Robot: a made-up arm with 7 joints. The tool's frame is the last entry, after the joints.
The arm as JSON. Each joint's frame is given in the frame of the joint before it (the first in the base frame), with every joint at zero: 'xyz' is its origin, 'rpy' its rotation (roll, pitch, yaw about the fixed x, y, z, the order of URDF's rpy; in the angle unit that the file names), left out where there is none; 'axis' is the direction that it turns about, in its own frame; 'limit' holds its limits. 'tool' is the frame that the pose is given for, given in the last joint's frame.
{
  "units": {
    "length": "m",
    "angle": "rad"
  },
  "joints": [
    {
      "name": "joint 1",
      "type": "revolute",
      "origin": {
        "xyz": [
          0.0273,
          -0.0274,
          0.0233
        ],
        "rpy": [
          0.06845,
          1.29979,
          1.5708
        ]
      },
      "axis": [
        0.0,
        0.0,
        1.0
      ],
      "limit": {
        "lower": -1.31,
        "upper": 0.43
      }
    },
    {
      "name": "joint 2",
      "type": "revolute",
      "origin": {
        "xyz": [
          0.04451,
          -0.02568,
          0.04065
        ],
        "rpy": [
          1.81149,
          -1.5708,
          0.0
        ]
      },
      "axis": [
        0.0,
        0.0,
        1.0
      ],
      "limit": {
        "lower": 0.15,
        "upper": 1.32
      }
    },
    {
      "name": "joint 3",
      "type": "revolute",
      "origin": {
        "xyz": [
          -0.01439,
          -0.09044,
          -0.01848
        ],
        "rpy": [
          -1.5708,
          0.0,
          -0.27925
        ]
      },
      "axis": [
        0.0,
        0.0,
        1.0
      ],
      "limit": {
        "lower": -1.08,
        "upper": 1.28
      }
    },
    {
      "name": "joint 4",
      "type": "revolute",
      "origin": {
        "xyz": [
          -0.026,
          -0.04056,
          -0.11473
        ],
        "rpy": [
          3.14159,
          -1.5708,
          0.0
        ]
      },
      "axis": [
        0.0,
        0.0,
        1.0
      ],
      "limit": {
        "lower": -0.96,
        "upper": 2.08
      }
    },
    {
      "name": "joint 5",
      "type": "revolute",
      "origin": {
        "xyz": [
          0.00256,
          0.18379,
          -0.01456
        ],
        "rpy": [
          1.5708,
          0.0,
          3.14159
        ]
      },
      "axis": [
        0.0,
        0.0,
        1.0
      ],
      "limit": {
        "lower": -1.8,
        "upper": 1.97
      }
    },
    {
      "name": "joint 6",
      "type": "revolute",
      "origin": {
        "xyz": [
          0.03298,
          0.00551,
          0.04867
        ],
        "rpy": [
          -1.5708,
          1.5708,
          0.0
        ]
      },
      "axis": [
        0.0,
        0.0,
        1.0
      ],
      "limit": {
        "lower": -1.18,
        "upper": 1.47
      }
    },
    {
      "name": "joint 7",
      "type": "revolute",
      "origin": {
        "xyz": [
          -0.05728,
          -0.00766,
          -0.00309
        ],
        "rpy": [
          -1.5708,
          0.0,
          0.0
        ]
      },
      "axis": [
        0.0,
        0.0,
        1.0
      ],
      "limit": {
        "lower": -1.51,
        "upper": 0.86
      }
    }
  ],
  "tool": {
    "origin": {
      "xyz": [
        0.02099,
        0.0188,
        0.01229
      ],
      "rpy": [
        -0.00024,
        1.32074,
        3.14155
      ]
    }
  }
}
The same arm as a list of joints. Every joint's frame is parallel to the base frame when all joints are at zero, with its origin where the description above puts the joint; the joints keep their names.
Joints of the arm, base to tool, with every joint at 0 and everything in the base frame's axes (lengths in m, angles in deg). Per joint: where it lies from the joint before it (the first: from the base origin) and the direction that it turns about. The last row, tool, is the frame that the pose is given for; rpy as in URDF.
joint 1: axis 0.068403 0.961235 0.26711 offset 0.0273 -0.0274 0.0233
joint 2: axis 0.968889 -0.0002 -0.247497 offset 0.0284 0.0493 -0.0325
joint 3: axis 0.247497 -0.0001 0.968889 offset -0.0404 0.0111 -0.0835
joint 4: axis 0.0002 1 0 offset 0.0109 -0.0260 -0.1212
joint 5: axis 0.968889 -0.0002 -0.247497 offset 0.1787 -0.0146 -0.0430
joint 6: axis 0.0002 1 0 offset 0.0390 0.0055 -0.0440
joint 7: axis 0.247497 -0.0001 0.968889 offset 0.0536 -0.0031 -0.0216
tool: offset -0.0173 -0.0188 0.0171 rpy 0.00 90.00 0.00
Joint limits (deg, base to tool): -75.06..24.64 8.59..75.63 -61.88..73.34 -55.00..119.18 -103.13..112.87 -67.61..84.22 -86.52..49.27

